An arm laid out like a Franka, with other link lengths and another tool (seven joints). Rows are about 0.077 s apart.
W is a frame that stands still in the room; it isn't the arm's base.
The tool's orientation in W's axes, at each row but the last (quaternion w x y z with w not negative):
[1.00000 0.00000 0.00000 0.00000]
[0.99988 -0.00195 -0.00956 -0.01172]
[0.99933 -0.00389 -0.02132 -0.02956]
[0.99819 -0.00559 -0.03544 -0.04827]
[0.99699 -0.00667 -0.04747 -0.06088]
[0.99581 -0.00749 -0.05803 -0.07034]
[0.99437 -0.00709 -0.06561 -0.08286]
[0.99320 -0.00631 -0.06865 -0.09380]
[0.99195 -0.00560 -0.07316 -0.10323]
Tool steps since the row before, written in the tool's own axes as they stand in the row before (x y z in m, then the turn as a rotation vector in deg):
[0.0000 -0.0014 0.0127 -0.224 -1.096 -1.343]
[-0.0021 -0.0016 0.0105 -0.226 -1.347 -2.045]
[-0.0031 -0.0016 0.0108 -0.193 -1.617 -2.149]
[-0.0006 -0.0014 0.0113 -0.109 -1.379 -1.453]
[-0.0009 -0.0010 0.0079 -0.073 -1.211 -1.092]
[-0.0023 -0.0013 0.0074 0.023 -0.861 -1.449]
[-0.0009 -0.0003 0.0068 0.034 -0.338 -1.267]
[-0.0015 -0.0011 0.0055 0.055 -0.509 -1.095]
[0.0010 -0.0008 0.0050 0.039 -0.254 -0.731]
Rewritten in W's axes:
[0.0000 -0.0014 0.0127 -0.224 -1.096 -1.343]
[-0.0023 -0.0015 0.0105 -0.219 -1.350 -2.044]
[-0.0036 -0.0013 0.0107 -0.197 -1.622 -2.145]
[-0.0015 -0.0012 0.0112 -0.140 -1.383 -1.446]
[-0.0018 -0.0007 0.0078 -0.117 -1.214 -1.085]
[-0.0033 -0.0008 0.0071 0.067 -0.889 -1.431]
[-0.0018 0.0000 0.0066 0.141 -0.371 -1.250]
[-0.0024 -0.0007 0.0052 0.106 -0.538 -1.077]
[0.0001 -0.0009 0.0051 0.091 -0.276 -0.718]

